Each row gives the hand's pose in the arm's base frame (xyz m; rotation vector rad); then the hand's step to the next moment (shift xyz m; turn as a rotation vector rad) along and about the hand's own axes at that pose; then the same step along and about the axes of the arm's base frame.
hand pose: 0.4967 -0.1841 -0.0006 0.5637 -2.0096 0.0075
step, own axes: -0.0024 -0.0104 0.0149 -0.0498 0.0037 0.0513
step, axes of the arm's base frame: -0.0075 -0.0119 -0.0118 -0.0252 0.0102 -0.0662
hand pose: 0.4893 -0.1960 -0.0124 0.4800 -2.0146 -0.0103
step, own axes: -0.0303 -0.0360 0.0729 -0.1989 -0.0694 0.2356
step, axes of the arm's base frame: -0.0384 -0.0372 -0.0684 -0.0991 -0.0429 -0.2970
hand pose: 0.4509 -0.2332 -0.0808 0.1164 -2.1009 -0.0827
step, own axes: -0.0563 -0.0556 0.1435 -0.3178 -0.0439 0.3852
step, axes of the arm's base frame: -0.0924 -0.0470 -0.1269 -0.1692 -0.0019 -0.4719
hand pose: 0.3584 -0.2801 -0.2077 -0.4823 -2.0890 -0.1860
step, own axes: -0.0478 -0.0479 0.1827 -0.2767 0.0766 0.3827
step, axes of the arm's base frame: -0.1398 0.0017 -0.1357 -0.1373 0.1179 -0.4429
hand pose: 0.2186 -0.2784 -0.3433 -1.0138 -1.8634 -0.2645
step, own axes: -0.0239 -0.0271 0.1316 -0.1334 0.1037 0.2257
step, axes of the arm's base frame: -0.1004 0.0447 -0.0810 -0.0434 0.1223 -0.2503
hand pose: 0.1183 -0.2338 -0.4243 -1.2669 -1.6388 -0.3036
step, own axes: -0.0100 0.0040 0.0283 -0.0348 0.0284 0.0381
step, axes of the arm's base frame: -0.0126 0.0155 -0.0228 0.0012 0.0180 -0.0561
